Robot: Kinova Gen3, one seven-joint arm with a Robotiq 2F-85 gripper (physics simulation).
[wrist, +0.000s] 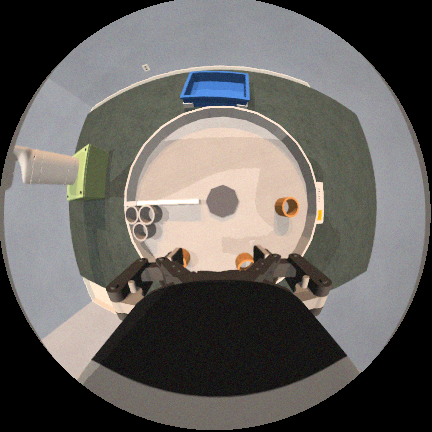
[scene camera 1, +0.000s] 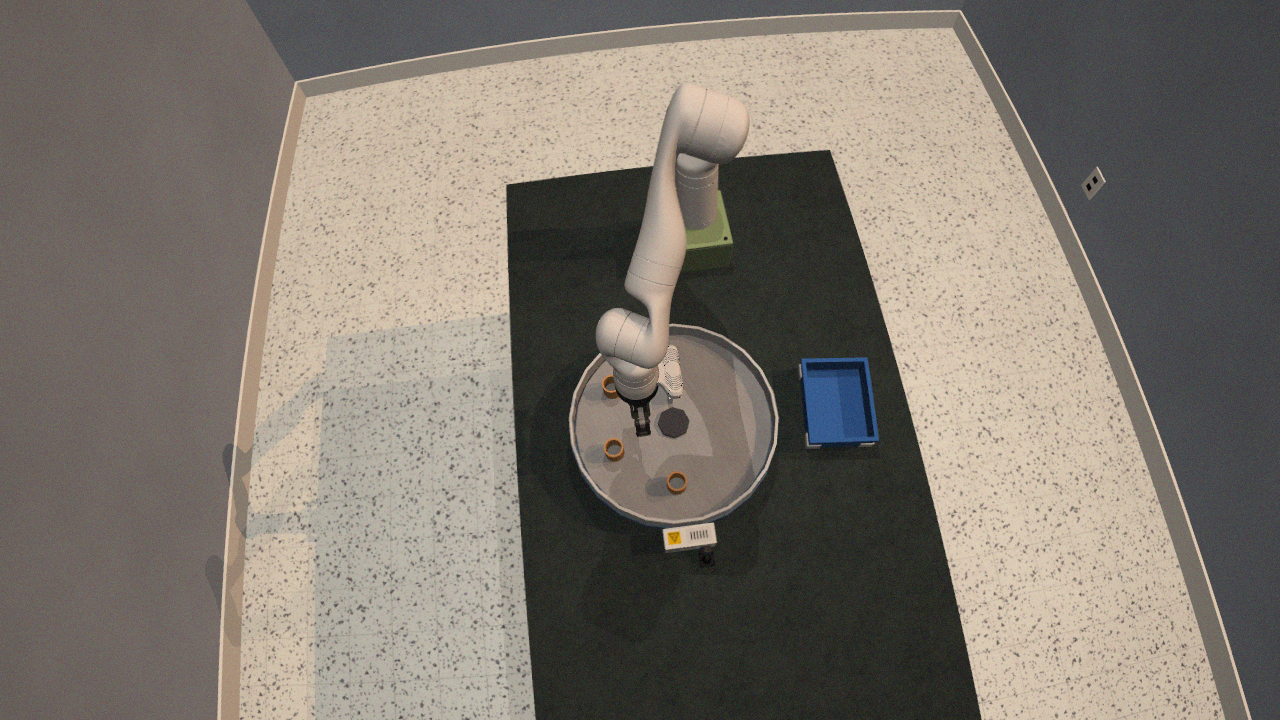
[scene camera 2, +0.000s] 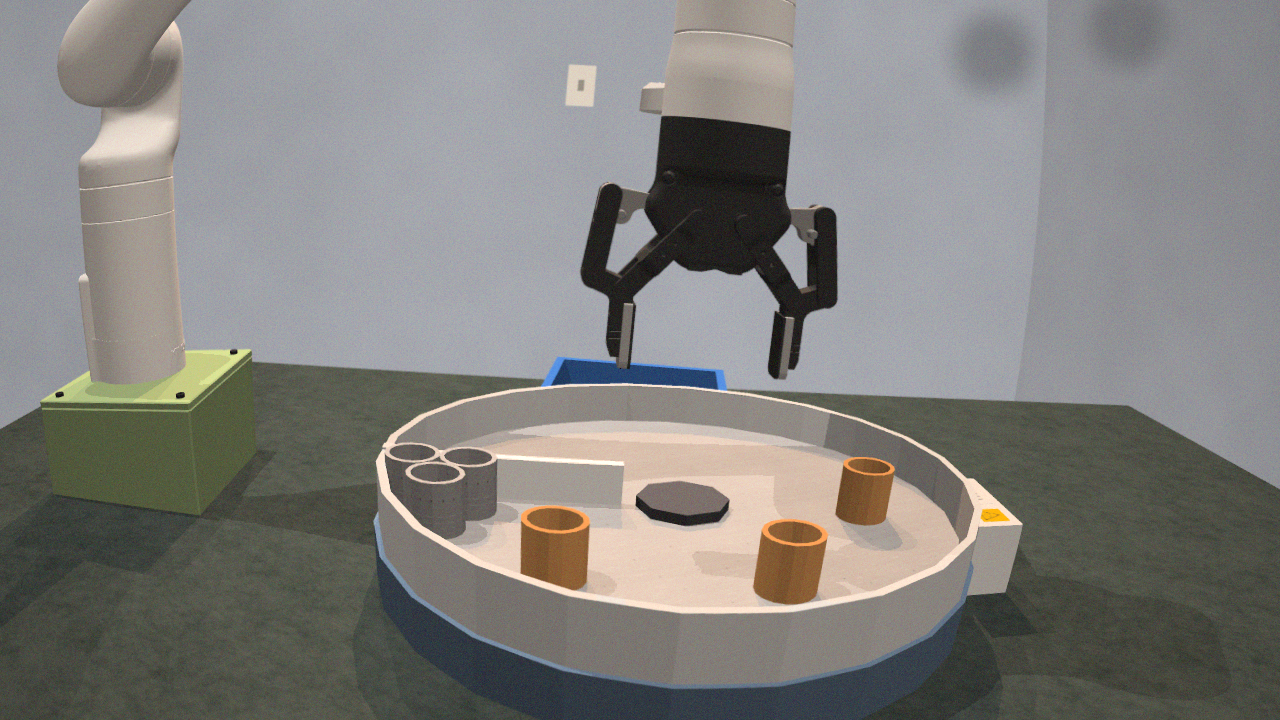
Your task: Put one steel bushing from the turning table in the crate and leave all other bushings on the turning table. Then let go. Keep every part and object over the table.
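Frame: origin at the arm's base, x ahead, y left, z up, level; centimetres.
Seen in the pictures: gripper, between the fingertips: (wrist: 217, 254) (scene camera 2: 701, 371); arm's base, origin of its link: (wrist: 73, 170) (scene camera 1: 697, 214) (scene camera 2: 142, 369).
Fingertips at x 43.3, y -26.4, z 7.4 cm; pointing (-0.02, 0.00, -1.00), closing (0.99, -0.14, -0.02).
Note:
Pixels of each thing's middle, then the offset from my fingertips to it. "pt": a spot on its surface instead.
- blue crate, middle of its body: (scene camera 2: 635, 402) (scene camera 1: 837, 402) (wrist: 216, 87) dz -14.2, dx +7.2, dy +41.6 cm
- white divider, a spot on its surface: (scene camera 2: 559, 480) (wrist: 177, 203) pt dz -9.6, dx -6.7, dy +7.5 cm
- dark hub, middle of its body: (scene camera 2: 682, 502) (wrist: 221, 200) (scene camera 1: 673, 422) dz -11.0, dx +1.8, dy +6.5 cm
- white box, a spot on its surface: (scene camera 2: 993, 550) pt dz -13.0, dx +23.8, dy -2.3 cm
My gripper (scene camera 1: 642, 431) (scene camera 2: 702, 368) (wrist: 217, 254) is open and empty, pointing down high above the turning table (scene camera 1: 776, 418) (scene camera 2: 680, 635) (wrist: 220, 112). Three grey steel bushings stand upright in a tight cluster by the rim: one in front (scene camera 2: 435, 510) (wrist: 151, 231), one to its right (scene camera 2: 483, 492) (wrist: 158, 214) and one against the wall (scene camera 2: 394, 469) (wrist: 131, 222). The arm hides them in scene camera 1. Three orange bushings stand apart: one (scene camera 1: 605, 392) (scene camera 2: 554, 555), another (scene camera 1: 614, 457) (scene camera 2: 788, 568) and a third (scene camera 1: 676, 491) (scene camera 2: 864, 495) (wrist: 278, 206). The blue crate (scene camera 1: 872, 402) (scene camera 2: 635, 365) (wrist: 215, 101) stands beside the table.
A white divider (scene camera 2: 559, 480) (wrist: 172, 202) runs inward from the rim beside the steel bushings. A dark hub (scene camera 1: 673, 422) (scene camera 2: 682, 501) (wrist: 222, 201) is at the centre. A white box (scene camera 1: 702, 536) (scene camera 2: 993, 550) sits outside the rim. The green robot base (scene camera 2: 134, 456) (wrist: 92, 172) stands to one side.

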